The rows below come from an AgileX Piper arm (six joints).
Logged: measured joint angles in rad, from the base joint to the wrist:
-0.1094 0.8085 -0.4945 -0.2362 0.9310 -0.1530
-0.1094 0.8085 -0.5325 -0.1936 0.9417 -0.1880
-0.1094 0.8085 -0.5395 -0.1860 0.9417 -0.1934
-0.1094 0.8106 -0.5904 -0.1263 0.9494 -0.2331
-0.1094 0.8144 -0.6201 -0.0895 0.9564 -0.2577
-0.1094 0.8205 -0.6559 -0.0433 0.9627 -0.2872
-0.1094 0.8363 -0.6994 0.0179 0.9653 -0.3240
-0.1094 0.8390 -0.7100 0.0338 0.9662 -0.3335
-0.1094 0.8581 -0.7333 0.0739 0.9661 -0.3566
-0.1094 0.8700 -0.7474 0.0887 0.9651 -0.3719
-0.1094 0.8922 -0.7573 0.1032 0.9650 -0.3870
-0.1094 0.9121 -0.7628 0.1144 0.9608 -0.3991
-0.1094 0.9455 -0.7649 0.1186 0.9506 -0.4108
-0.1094 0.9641 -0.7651 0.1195 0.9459 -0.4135
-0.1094 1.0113 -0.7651 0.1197 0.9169 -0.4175
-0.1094 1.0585 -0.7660 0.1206 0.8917 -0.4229
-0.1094 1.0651 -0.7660 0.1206 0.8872 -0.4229
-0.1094 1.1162 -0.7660 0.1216 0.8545 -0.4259
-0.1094 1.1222 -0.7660 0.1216 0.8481 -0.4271
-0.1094 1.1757 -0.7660 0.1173 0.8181 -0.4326
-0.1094 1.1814 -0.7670 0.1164 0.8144 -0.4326
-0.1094 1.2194 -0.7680 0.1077 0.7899 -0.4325
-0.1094 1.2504 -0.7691 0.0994 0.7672 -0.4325
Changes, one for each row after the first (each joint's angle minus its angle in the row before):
0.0000 0.0000 -0.0380 0.0426 0.0107 -0.0350
0.0000 0.0000 -0.0070 0.0076 0.0000 -0.0054
0.0000 0.0021 -0.0509 0.0597 0.0077 -0.0397
0.0000 0.0038 -0.0297 0.0368 0.0070 -0.0246
0.0000 0.0061 -0.0358 0.0462 0.0063 -0.0295
0.0000 0.0158 -0.0435 0.0612 0.0026 -0.0368
0.0000 0.0027 -0.0106 0.0159 0.0009 -0.0095
0.0000 0.0191 -0.0233 0.0401 -0.0001 -0.0231
0.0000 0.0119 -0.0141 0.0148 -0.0010 -0.0153
0.0000 0.0222 -0.0099 0.0145 -0.0001 -0.0151
0.0000 0.0199 -0.0055 0.0112 -0.0042 -0.0121
0.0000 0.0334 -0.0021 0.0042 -0.0102 -0.0117
0.0000 0.0186 -0.0002 0.0009 -0.0047 -0.0027
0.0000 0.0472 0.0000 0.0002 -0.0290 -0.0040
0.0000 0.0472 -0.0009 0.0009 -0.0252 -0.0054
0.0000 0.0066 0.0000 0.0000 -0.0045 0.0000
0.0000 0.0511 0.0000 0.0010 -0.0327 -0.0030
0.0000 0.0060 0.0000 0.0000 -0.0064 -0.0012
0.0000 0.0535 0.0000 -0.0043 -0.0300 -0.0055
0.0000 0.0057 -0.0010 -0.0009 -0.0037 0.0000
0.0000 0.0380 -0.0010 -0.0087 -0.0245 0.0001
0.0000 0.0310 -0.0011 -0.0083 -0.0227 0.0000

